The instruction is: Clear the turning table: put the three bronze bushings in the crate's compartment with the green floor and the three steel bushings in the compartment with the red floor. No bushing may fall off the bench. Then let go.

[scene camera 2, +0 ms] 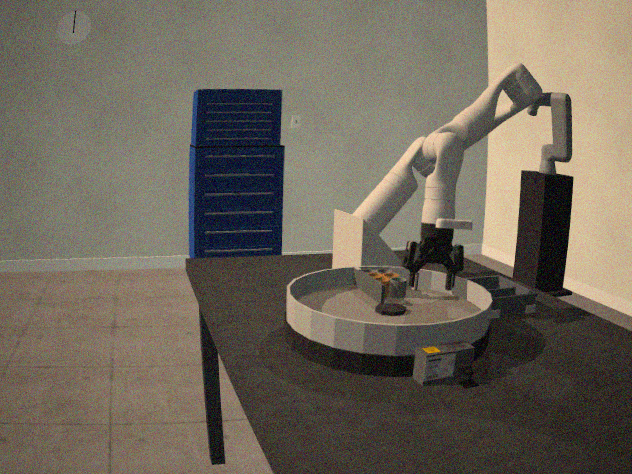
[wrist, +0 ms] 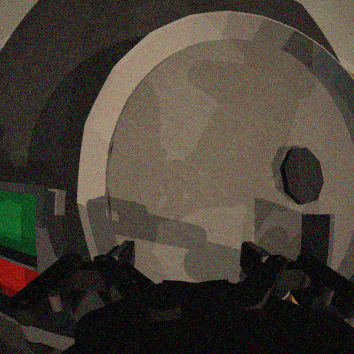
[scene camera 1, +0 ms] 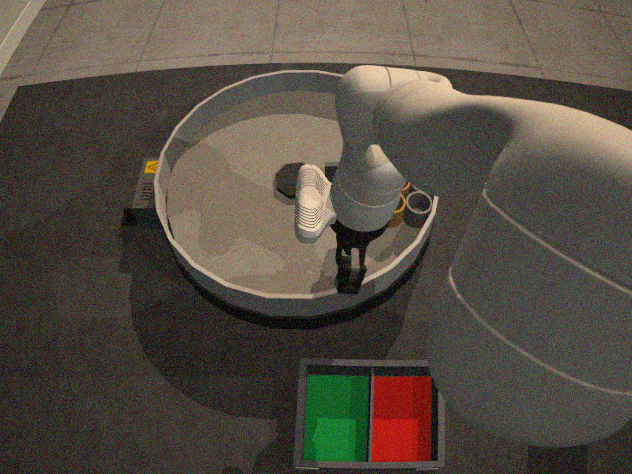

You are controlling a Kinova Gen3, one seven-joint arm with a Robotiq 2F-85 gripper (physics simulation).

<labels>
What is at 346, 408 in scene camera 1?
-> A crate.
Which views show my gripper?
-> Scene camera 2, the wrist view and scene camera 1: all of them.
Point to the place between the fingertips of my gripper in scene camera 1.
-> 342, 253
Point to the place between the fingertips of my gripper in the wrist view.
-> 188, 254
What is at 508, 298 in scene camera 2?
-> A crate.
</labels>
